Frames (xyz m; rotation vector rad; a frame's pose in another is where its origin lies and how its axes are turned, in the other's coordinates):
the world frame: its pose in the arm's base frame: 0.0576 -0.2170 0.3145 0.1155 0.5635 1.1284
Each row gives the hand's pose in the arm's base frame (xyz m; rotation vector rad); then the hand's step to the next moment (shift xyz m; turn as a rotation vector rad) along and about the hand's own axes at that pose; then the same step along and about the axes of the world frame.
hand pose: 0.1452 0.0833 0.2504 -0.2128 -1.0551 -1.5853
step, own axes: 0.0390 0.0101 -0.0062 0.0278 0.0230 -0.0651
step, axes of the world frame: -0.0373 -0.0027 0.0161 -0.0423 -0.0612 -0.0016
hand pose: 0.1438 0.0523 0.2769 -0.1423 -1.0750 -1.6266
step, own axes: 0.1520 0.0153 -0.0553 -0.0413 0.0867 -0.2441
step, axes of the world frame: -0.1595 -0.0238 0.0198 -0.0190 -0.2594 -0.0340
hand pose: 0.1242 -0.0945 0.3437 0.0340 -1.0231 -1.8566
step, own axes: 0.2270 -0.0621 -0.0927 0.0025 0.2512 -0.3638
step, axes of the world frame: -0.2268 0.0010 -0.1119 -0.1105 -0.4248 0.0532
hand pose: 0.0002 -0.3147 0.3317 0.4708 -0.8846 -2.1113
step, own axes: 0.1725 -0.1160 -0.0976 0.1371 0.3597 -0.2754
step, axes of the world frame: -0.0857 -0.0203 -0.2121 -0.2856 -0.3615 0.1085
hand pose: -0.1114 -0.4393 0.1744 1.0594 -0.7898 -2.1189
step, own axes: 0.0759 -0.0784 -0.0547 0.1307 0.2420 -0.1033
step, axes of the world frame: 0.0222 -0.0435 -0.1119 -0.2361 -0.1678 0.0489
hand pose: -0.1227 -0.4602 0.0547 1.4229 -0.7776 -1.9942
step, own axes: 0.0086 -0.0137 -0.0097 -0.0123 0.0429 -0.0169
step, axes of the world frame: 0.0097 -0.0102 -0.0125 -0.0247 -0.0171 0.0371
